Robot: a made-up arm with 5 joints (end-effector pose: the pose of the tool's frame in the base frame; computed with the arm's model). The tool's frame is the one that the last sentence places. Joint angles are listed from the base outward.
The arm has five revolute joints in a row. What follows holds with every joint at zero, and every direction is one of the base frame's.
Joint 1 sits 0.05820 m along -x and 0.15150 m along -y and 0.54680 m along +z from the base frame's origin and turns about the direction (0.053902, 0.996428, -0.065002), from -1.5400 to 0.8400 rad.
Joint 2 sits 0.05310 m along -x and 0.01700 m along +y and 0.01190 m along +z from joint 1 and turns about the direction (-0.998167, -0.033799, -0.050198), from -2.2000 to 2.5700 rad.
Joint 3 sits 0.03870 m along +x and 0.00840 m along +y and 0.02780 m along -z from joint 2 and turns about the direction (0.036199, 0.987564, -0.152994), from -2.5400 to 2.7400 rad.
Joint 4 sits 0.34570 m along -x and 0.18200 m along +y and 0.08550 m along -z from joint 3 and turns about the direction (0.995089, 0.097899, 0.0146), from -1.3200 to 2.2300 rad.
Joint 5 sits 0.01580 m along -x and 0.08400 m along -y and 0.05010 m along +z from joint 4 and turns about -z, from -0.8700 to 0.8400 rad.
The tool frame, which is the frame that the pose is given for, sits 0.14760 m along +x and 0.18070 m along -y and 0.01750 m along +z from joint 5; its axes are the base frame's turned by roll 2.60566, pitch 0.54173 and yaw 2.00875 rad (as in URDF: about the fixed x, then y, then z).
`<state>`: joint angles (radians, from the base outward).
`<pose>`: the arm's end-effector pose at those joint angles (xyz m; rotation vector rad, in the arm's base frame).
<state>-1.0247 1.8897 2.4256 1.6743 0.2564</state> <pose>0.2585 0.1560 0.3391 2.2792 -1.3096 1.1463</pose>
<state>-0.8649 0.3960 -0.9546 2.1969 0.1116</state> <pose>0.4127 -0.0630 0.2612 -0.4571 1.9717 2.0302</pose>
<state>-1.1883 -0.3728 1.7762 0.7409 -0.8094</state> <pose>-0.2347 -0.0745 0.5147 -0.7866 -2.3935 -1.4792</pose>
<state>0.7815 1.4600 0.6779 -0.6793 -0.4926</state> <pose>-0.1486 0.0203 0.5354 0.6695 -1.8422 2.1588</pose>
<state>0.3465 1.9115 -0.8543 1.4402 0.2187</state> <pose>0.0340 -0.6164 0.6332 0.2981 2.6829 -0.3278</pose>
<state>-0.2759 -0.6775 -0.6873 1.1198 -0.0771</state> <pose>0.0118 0.1136 0.2683 0.6673 1.1710 2.4626</pose>
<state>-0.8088 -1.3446 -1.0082 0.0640 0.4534</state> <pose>-0.0125 0.0908 0.2752 1.2771 0.4342 2.2486</pose>
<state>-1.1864 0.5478 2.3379 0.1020 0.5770</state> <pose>-0.2843 -0.0575 0.7953 -2.3933 -1.2738 0.9938</pose>
